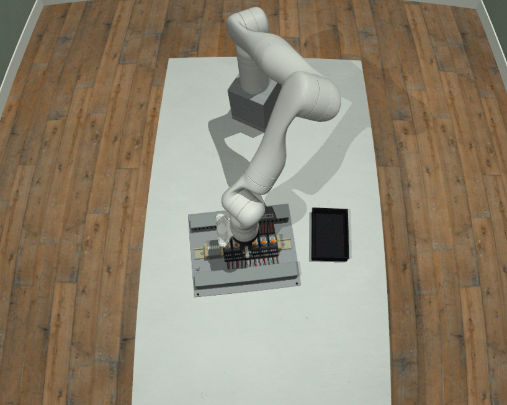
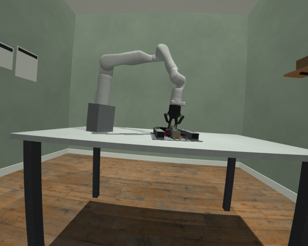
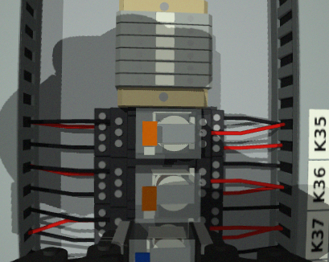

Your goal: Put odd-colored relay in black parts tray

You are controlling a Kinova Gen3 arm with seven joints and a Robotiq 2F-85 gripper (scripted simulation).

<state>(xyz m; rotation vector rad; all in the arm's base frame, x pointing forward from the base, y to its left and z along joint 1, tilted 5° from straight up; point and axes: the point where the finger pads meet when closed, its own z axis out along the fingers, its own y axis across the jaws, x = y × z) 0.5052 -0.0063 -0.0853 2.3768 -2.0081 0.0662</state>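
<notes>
Right now the blue-button relay is 1 cm below my hand. Also, from my hand: black parts tray 26 cm to the left, 5 cm behind, 4 cm below; then grey relay panel 4 cm below, 1 cm to the right.
</notes>
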